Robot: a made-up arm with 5 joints. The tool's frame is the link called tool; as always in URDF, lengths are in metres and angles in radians.
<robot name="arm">
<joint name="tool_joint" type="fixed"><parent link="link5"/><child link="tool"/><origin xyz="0 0 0" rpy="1.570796 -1.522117 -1.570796"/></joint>
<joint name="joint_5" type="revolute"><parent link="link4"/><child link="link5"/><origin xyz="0.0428 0.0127 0" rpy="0 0 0"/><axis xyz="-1 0 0"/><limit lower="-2.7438" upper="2.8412"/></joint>
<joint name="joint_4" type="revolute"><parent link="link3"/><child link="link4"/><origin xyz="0.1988 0 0.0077" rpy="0 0 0"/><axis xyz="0 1 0"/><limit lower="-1.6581" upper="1.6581"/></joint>
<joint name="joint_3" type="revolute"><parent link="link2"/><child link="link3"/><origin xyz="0.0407 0 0.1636" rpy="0 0 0"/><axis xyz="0 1 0"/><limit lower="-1.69" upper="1.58"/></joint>
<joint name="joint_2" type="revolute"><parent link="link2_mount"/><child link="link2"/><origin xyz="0.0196 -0.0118 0.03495" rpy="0 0 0"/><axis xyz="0 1 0"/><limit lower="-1.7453" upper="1.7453"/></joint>
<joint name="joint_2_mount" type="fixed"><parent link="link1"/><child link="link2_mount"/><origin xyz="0.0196 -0.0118 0.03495" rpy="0 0 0"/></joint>
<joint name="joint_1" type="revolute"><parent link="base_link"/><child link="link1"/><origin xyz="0.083 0 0.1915" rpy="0 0 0"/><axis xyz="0 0 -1"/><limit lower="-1.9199" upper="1.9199"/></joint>
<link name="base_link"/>
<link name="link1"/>
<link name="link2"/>
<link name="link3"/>
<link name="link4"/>
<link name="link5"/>
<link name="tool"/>
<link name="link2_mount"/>
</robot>
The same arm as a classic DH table. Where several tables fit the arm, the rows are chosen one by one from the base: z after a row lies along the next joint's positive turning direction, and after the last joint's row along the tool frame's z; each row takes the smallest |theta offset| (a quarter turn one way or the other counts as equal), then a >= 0, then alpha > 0; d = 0 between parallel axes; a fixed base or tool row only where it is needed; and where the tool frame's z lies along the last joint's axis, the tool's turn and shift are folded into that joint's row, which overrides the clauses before.
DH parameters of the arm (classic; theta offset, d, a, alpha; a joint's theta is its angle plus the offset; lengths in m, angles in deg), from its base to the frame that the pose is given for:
base (fixed): 0.00 0.0000 0.0830 180.00
joint_1: 0.00 -0.2614 0.0392 90.00
joint_2: -76.03 0.0000 0.1686 0.00
joint_3: 73.81 0.0000 0.1989 0.00
joint_4: -87.78 -0.0109 0.0000 90.00
joint_5: -2.79 -0.0428 0.0000 0.00
Joint limits (deg, base to tool): -110.00..110.00 -100.00..100.00 -96.83..90.53 -95.00..95.00 -157.21..162.79

